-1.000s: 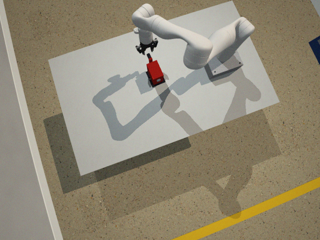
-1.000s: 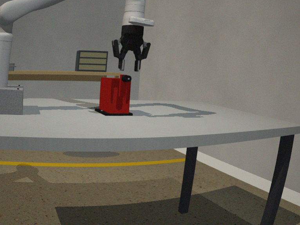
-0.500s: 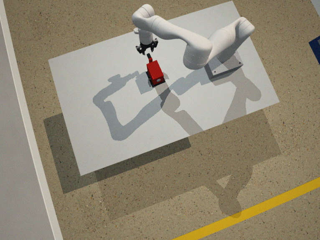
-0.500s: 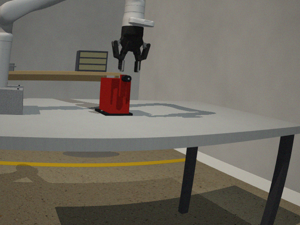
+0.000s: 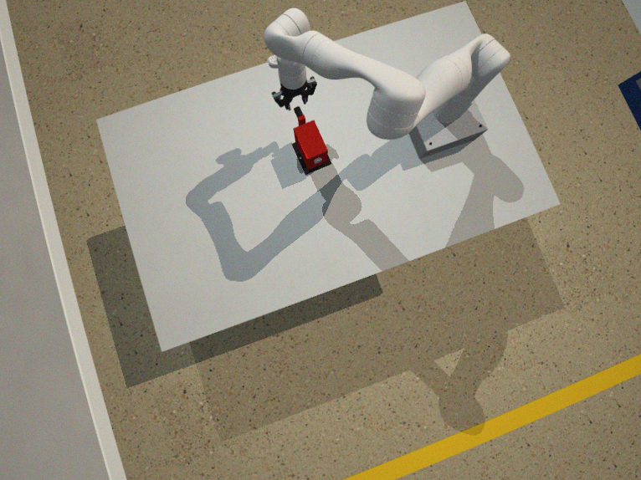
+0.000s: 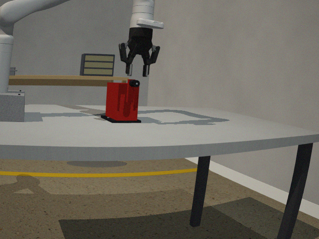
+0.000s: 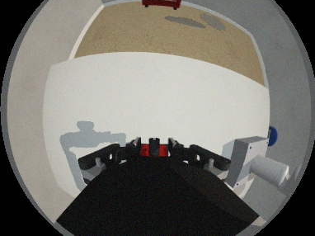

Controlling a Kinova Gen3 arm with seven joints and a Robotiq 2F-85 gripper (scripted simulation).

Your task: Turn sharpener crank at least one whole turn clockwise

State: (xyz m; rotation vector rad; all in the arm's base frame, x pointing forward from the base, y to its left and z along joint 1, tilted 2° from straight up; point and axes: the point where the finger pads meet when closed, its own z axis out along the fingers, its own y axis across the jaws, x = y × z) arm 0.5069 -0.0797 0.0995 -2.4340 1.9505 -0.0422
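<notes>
Right now my hand is 20 mm to the right of the black crank knob and 40 mm above it.
</notes>
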